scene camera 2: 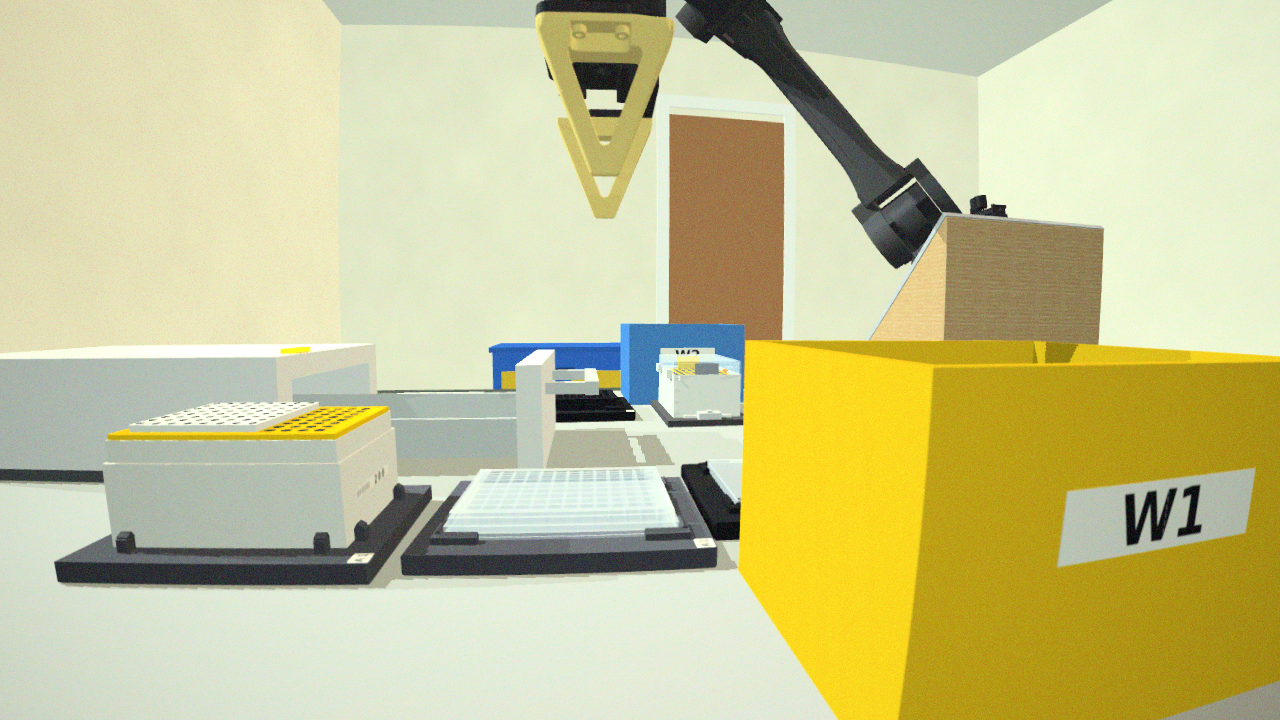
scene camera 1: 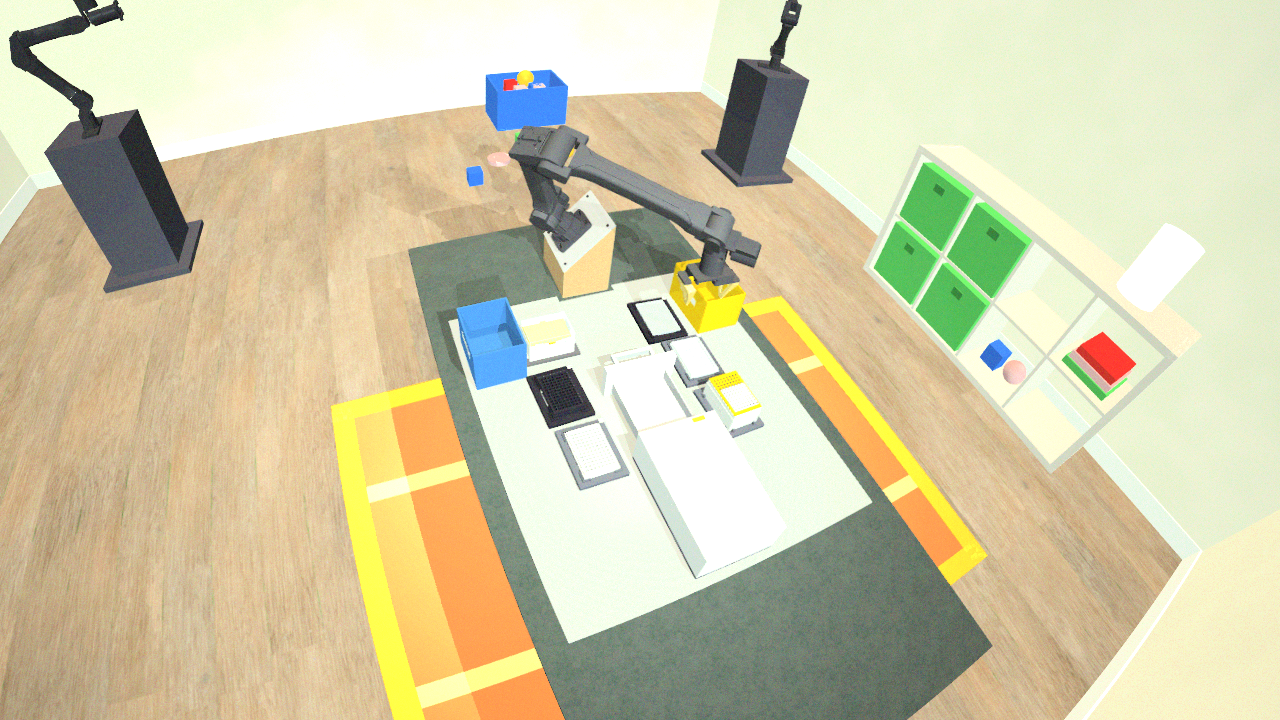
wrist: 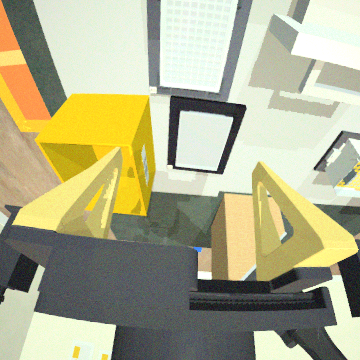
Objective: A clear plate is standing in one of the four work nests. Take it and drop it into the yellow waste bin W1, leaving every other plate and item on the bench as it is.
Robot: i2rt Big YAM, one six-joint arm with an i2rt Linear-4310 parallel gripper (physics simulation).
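Places are measured from the arm's base along level axes (x back, y up, z left), in centimetres.
Pixels of known places: gripper, fingertip midpoint: (scene camera 2: 604, 200) (scene camera 1: 703, 300) (wrist: 189, 159); arm's base, link origin: (scene camera 2: 968, 300) (scene camera 1: 572, 232) (wrist: 250, 268).
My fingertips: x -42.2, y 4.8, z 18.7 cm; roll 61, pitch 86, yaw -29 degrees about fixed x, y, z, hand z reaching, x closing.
Observation:
For each thing: its top centre in the pictures, then the offset to it from my fingertips.
- dark grey nest, top centre: (scene camera 2: 566, 500) (wrist: 194, 40) (scene camera 1: 694, 356) dx -2.5, dy -18.4, dz +0.4 cm
- yellow bin W1, top centre: (scene camera 2: 1004, 348) (wrist: 98, 184) (scene camera 1: 710, 278) dx +15.5, dy -8.2, dz +13.6 cm
- white plate, top centre: (scene camera 1: 592, 448) dx -20.9, dy -17.6, dz -36.5 cm
- black-framed holder, top centre: (scene camera 2: 806, 475) (wrist: 200, 144) (scene camera 1: 657, 316) dx +14.6, dy -18.4, dz -2.2 cm
- tip box, top centre: (scene camera 2: 262, 412) (scene camera 1: 735, 391) dx -20.3, dy -12.5, dz +1.2 cm
- white machine, top centre: (scene camera 2: 176, 346) (scene camera 1: 711, 478) dx -41.2, dy -9.6, dz -18.4 cm
- black rack, top centre: (scene camera 2: 569, 394) (scene camera 1: 560, 390) dx -2.8, dy -17.6, dz -37.6 cm
- blue bin, top centre: (scene camera 2: 678, 324) (scene camera 1: 490, 325) dx +14.8, dy -8.2, dz -50.1 cm
- lidded box, top centre: (scene camera 2: 696, 357) (scene camera 1: 547, 326) dx +14.3, dy -12.4, dz -35.2 cm
A clear, gridded plate (scene camera 1: 693, 358) (scene camera 2: 562, 501) (wrist: 197, 45) sits flat in a dark grey nest (scene camera 2: 559, 562) (wrist: 154, 60), between the yellow-topped tip box and a black-framed holder. The yellow bin W1 (scene camera 1: 711, 311) (scene camera 2: 832, 465) (wrist: 97, 117) stands open-topped near the holder; little of its inside shows. My gripper (scene camera 1: 708, 286) (scene camera 2: 605, 195) (wrist: 189, 159) is wide open and empty, fingers down, high above the bench by the bin. In the wrist view the plate lies beyond the fingertips. A white plate (scene camera 1: 591, 450) sits in another grey nest across the bench.
The black-framed holder (scene camera 1: 644, 333) (scene camera 2: 711, 514) (wrist: 173, 135) bears a pale flat piece. A tip box (scene camera 1: 735, 407) (scene camera 2: 237, 497) stands beside the clear plate's nest. A white machine (scene camera 1: 707, 492) has its drawer out. Also there are a black rack (scene camera 1: 561, 395), blue bin (scene camera 1: 496, 358) and lidded box (scene camera 1: 547, 338) (scene camera 2: 699, 394).

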